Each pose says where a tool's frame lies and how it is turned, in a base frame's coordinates. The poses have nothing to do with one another.
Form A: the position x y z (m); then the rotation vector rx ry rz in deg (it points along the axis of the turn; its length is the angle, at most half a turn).
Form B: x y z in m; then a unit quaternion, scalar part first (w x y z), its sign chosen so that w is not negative. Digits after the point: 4 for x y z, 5 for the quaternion.
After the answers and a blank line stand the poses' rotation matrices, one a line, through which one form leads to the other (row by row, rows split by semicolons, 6 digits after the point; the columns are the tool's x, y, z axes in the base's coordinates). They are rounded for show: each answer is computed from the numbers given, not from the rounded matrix.
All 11 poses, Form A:
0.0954 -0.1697 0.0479 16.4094 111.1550 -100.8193
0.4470 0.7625 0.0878 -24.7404 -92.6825 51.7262
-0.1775 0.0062 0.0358 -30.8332 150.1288 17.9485
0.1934 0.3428 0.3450 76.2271 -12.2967 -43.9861
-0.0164 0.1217 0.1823 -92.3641 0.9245 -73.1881
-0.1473 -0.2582 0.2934 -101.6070 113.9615 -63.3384
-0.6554 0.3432 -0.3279 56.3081 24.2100 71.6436
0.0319 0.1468 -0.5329 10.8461 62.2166 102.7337
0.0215 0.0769 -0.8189 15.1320 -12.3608 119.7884
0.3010 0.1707 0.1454 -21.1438 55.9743 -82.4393
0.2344 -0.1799 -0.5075 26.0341 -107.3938 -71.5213
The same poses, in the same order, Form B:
0.0954 -0.1697 0.0479 0.25071 0.10523 0.71280 -0.64652
0.4470 0.7625 0.0878 0.58081 -0.18479 -0.69227 0.38636
-0.1775 0.0062 0.0358 0.22232 -0.19481 0.94856 0.11340
0.1934 0.3428 0.3450 0.71409 0.60051 -0.09687 -0.34652
-0.0164 0.1217 0.1823 0.51616 -0.67127 0.00672 -0.53191
-0.1473 -0.2582 0.2934 0.12796 -0.60964 0.68377 -0.38003
-0.6554 0.3432 -0.3279 0.68018 0.43779 0.18823 0.55702
0.0319 0.1468 -0.5329 0.49551 0.07812 0.44813 0.73996
0.0215 0.0769 -0.8189 0.48960 0.10871 -0.08880 0.86057
0.3010 0.1707 0.1454 0.63024 -0.16116 0.42663 -0.62834
0.2344 -0.1799 -0.5075 0.40968 0.18042 -0.74426 -0.49566

-0.852144 0.474190 0.221347; -0.174164 0.141877 -0.974442; -0.493475 -0.868916 -0.038313
-0.257024 -0.192946 -0.946948; 0.704654 0.633159 -0.320270; 0.661363 -0.749588 -0.026777
-0.825246 -0.420007 0.377575; -0.319160 0.898375 0.301761; -0.465946 0.128520 -0.875430
0.741080 0.378546 -0.554530; -0.611239 0.038619 -0.790503; -0.277827 0.924776 0.260002
0.434061 0.540082 0.721043; -0.558123 -0.467059 0.685825; 0.707171 -0.700120 0.098700
-0.223926 -0.736451 0.638355; -0.930966 -0.032173 -0.363687; 0.288375 -0.675725 -0.678406
0.308606 -0.592937 0.743766; 0.922552 -0.003846 -0.385855; 0.231648 0.805240 0.545828
-0.496736 -0.663301 0.559720; 0.803335 -0.107300 0.585781; -0.328491 0.740621 0.586153
-0.496948 -0.861981 0.100152; 0.823367 -0.504813 -0.259290; 0.274061 -0.046392 0.960593
-0.153659 0.654504 0.740280; -0.929520 0.158425 -0.333008; -0.335234 -0.739274 0.584031
-0.599215 0.137562 -0.788681; -0.674690 0.443539 0.589971; 0.430969 0.885635 -0.172963

